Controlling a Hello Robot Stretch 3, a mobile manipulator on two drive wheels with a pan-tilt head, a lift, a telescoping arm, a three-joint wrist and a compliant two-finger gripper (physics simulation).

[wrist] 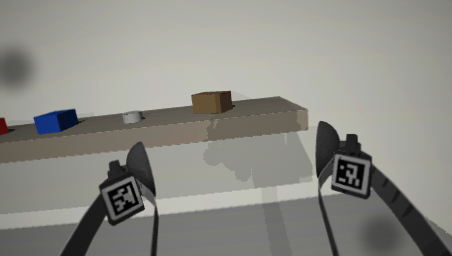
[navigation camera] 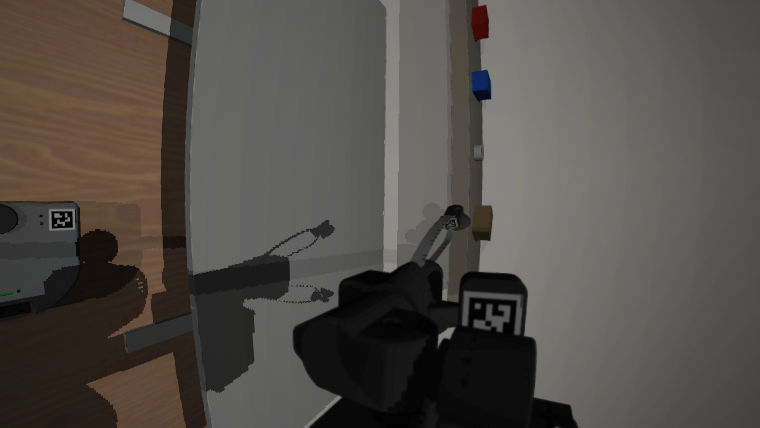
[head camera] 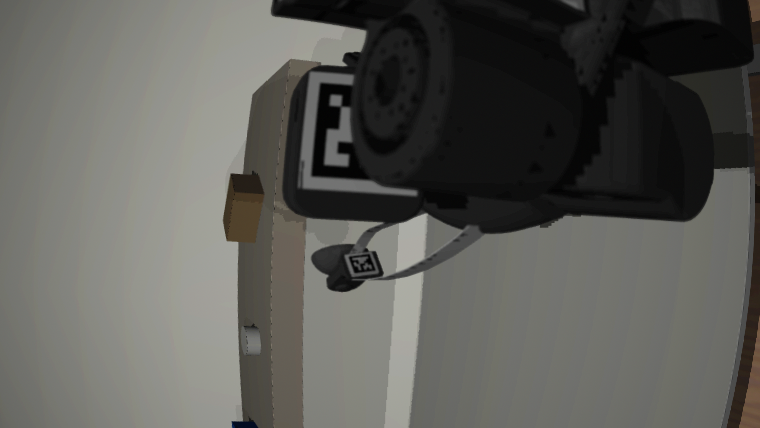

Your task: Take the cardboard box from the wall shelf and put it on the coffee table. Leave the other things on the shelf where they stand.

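Places are measured from the robot's base along level axes (x ahead, y left, z up), in centimetres.
Pixels of known places: gripper, fingertip midpoint: [navigation camera: 457, 263].
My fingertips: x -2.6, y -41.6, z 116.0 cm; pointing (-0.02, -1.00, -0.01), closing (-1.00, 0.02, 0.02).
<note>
Behind a point stands the place of what it marks.
The cardboard box [head camera: 243, 215] {x 1.9, y -86.8, z 113.4 cm} [navigation camera: 482, 222] {x 1.1, y -86.3, z 113.4 cm} [wrist: 207, 103] is brown and stands on the wall shelf [head camera: 287, 329] {x 17.8, y -77.9, z 108.0 cm} [navigation camera: 460, 132] {x 26.2, y -77.7, z 108.1 cm} [wrist: 260, 124], near the shelf's right end in the wrist view. My gripper [wrist: 232, 151] {x -2.6, y -41.6, z 116.0 cm} is open with nothing between its fingers. In the wrist view its fingertips show below the shelf's front edge, the left one left of the box and the right one past the shelf's end. In the head view one finger shows and the wrist hides the other. A wide grey table top [head camera: 558, 329] {x 16.0, y -59.2, z 72.0 cm} [navigation camera: 287, 132] {x 23.1, y -49.3, z 72.0 cm} lies below the shelf; I cannot tell if it is the coffee table.
A small white cylinder [head camera: 251, 340] {x 21.4, y -84.5, z 112.2 cm} [navigation camera: 478, 152] {x 21.6, y -84.4, z 112.1 cm} [wrist: 132, 117], a blue block [head camera: 244, 424] {x 40.2, y -90.4, z 112.9 cm} [navigation camera: 481, 84] {x 41.6, y -83.0, z 113.3 cm} [wrist: 56, 121] and a red block [navigation camera: 479, 22] {x 63.1, y -84.6, z 113.2 cm} [wrist: 3, 126] stand along the shelf, left of the box in the wrist view. My base [navigation camera: 37, 265] {x -12.5, y -7.1, z 16.0 cm} is on the wooden floor [navigation camera: 95, 106] {x 37.9, y -22.9, z 0.0 cm}, beside the table's edge.
</note>
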